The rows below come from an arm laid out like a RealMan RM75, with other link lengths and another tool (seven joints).
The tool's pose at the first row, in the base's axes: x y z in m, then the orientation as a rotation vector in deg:
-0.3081 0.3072 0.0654 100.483 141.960 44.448
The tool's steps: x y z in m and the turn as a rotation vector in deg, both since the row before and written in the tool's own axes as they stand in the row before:
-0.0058 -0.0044 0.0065 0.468 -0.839 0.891
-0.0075 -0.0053 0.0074 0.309 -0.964 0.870
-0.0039 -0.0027 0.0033 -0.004 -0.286 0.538
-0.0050 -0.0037 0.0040 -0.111 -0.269 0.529
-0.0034 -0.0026 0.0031 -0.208 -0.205 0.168
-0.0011 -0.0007 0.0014 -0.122 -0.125 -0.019
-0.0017 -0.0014 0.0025 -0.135 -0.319 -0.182
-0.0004 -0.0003 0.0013 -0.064 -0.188 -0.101
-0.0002 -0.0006 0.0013 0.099 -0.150 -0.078
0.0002 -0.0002 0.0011 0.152 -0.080 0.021
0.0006 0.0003 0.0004 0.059 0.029 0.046
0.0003 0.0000 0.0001 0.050 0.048 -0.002
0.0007 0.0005 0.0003 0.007 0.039 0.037
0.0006 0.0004 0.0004 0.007 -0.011 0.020
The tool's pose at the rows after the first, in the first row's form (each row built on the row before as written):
-0.3080 0.3035 0.0564 101.807 141.204 43.092
-0.3080 0.2983 0.0458 103.024 140.239 41.773
-0.3082 0.2953 0.0409 103.728 139.670 41.505
-0.3088 0.2913 0.0347 104.380 139.029 41.370
-0.3092 0.2887 0.0301 104.515 138.612 41.383
-0.3091 0.2880 0.0283 104.435 138.451 41.377
-0.3091 0.2870 0.0251 104.116 138.280 41.162
-0.3089 0.2870 0.0237 103.942 138.187 41.019
-0.3090 0.2871 0.0223 103.861 138.231 40.744
-0.3089 0.2876 0.0213 103.937 138.287 40.496
-0.3087 0.2883 0.0212 104.022 138.318 40.467
-0.3088 0.2886 0.0212 104.042 138.389 40.465
-0.3085 0.2894 0.0213 104.097 138.391 40.503
-0.3082 0.2902 0.0212 104.125 138.375 40.485

